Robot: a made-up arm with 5 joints. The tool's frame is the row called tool.
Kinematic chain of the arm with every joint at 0, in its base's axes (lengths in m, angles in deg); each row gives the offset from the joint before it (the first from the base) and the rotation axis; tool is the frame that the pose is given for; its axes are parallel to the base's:
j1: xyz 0 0 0.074 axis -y
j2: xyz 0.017 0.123 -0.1 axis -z
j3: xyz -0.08 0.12 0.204 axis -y
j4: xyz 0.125 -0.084 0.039 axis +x
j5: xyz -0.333 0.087 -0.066 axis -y
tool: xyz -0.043 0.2 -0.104
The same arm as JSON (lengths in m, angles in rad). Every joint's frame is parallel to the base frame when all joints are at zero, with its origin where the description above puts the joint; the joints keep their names.
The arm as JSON. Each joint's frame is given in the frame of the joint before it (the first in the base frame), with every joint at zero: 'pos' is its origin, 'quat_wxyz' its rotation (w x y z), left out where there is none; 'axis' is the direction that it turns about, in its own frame. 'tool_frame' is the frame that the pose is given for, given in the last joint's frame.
{"length_unit": "m", "angle_unit": "rad", "joints": [
  {"joint": "j1", "pos": [0.0, 0.0, 0.074], "axis": [0.0, -1.0, 0.0]},
  {"joint": "j2", "pos": [0.017, 0.123, -0.1], "axis": [0.0, 0.0, -1.0]},
  {"joint": "j3", "pos": [-0.08, 0.12, 0.204], "axis": [0.0, -1.0, 0.0]},
  {"joint": "j4", "pos": [0.125, -0.084, 0.039], "axis": [1.0, 0.0, 0.0]},
  {"joint": "j5", "pos": [-0.333, 0.087, -0.066], "axis": [0.0, -1.0, 0.0]}
], "tool_frame": {"pos": [-0.043, 0.2, -0.104]}}

